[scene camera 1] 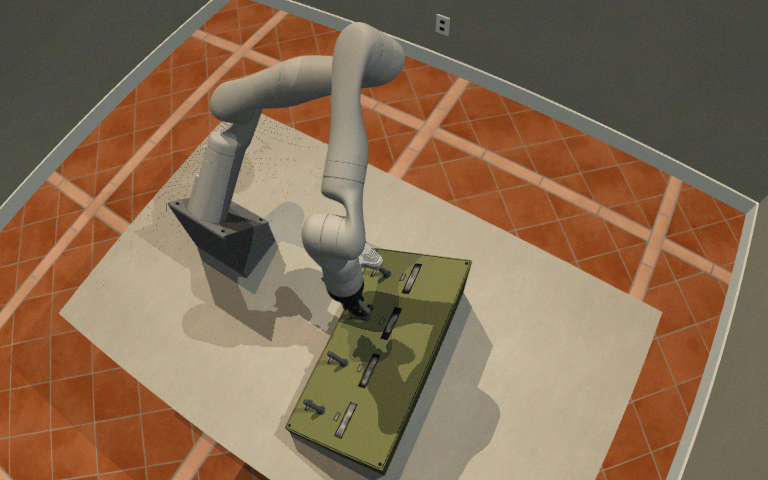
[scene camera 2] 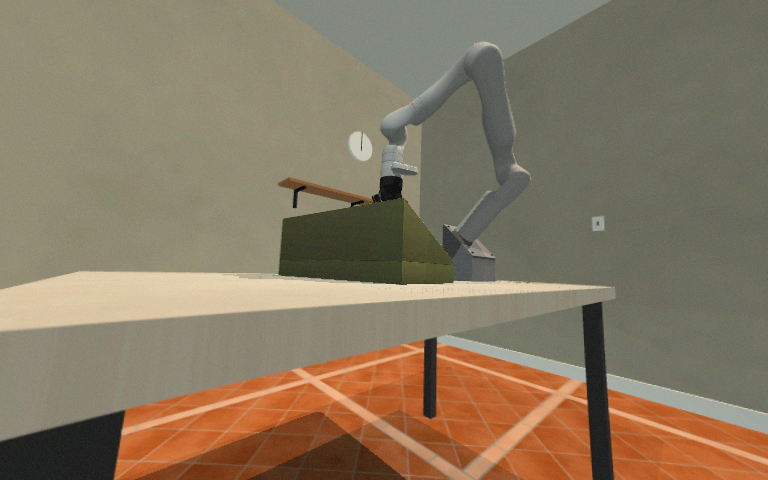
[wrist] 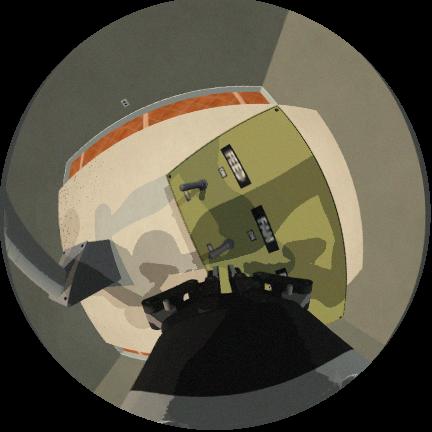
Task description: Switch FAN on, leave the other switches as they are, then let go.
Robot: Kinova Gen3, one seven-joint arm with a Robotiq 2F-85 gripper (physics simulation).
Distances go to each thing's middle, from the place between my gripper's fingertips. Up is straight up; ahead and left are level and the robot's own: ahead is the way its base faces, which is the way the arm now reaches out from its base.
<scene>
Right now the sloped switch panel [scene camera 1: 366,402] is 90 mm ahead of my hand, 40 mm to the right of it and 80 mm below it.
</scene>
